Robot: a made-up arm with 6 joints. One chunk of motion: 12 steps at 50 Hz.
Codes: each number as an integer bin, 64 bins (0 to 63) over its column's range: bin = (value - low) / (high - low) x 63, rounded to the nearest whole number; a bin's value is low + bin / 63 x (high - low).
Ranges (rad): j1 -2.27..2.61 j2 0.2..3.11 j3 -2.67..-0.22 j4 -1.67..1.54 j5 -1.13..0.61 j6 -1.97..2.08
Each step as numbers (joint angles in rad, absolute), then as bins.
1 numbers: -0.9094 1.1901 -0.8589 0.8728 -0.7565 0.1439
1 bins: 18 21 47 50 14 33
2 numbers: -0.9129 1.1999 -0.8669 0.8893 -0.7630 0.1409
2 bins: 18 22 46 50 13 33
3 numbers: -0.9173 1.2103 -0.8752 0.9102 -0.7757 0.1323
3 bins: 17 22 46 51 13 33
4 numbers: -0.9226 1.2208 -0.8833 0.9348 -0.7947 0.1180
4 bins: 17 22 46 51 12 32
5 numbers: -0.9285 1.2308 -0.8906 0.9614 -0.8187 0.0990
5 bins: 17 22 46 52 11 32
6 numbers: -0.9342 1.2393 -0.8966 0.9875 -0.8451 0.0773
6 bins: 17 23 46 52 10 32
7 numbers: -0.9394 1.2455 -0.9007 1.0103 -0.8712 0.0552
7 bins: 17 23 45 53 9 32
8 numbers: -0.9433 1.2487 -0.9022 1.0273 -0.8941 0.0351
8 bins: 17 23 45 53 9 31
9 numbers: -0.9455 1.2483 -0.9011 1.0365 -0.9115 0.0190
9 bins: 17 23 45 53 8 31
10 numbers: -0.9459 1.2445 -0.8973 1.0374 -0.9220 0.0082
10 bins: 17 23 46 53 8 31
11 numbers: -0.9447 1.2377 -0.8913 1.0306 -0.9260 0.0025
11 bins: 17 22 46 53 7 31
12 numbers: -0.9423 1.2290 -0.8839 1.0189 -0.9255 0.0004
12 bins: 17 22 46 53 7 31
